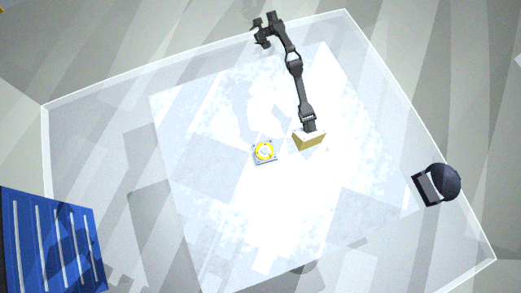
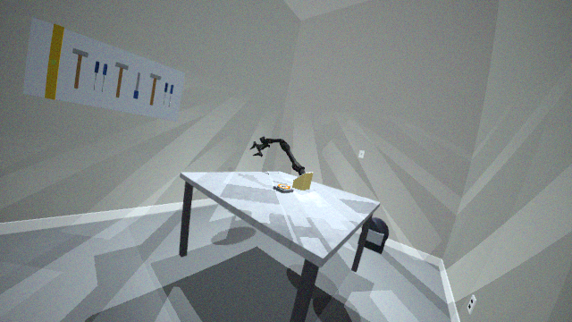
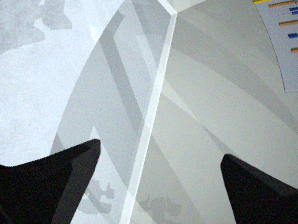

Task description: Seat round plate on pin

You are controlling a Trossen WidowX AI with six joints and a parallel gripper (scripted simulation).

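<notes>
Now: gripper tip 14 cm short of the grey base, 67 cm to the right of it and 20 cm above it.
</notes>
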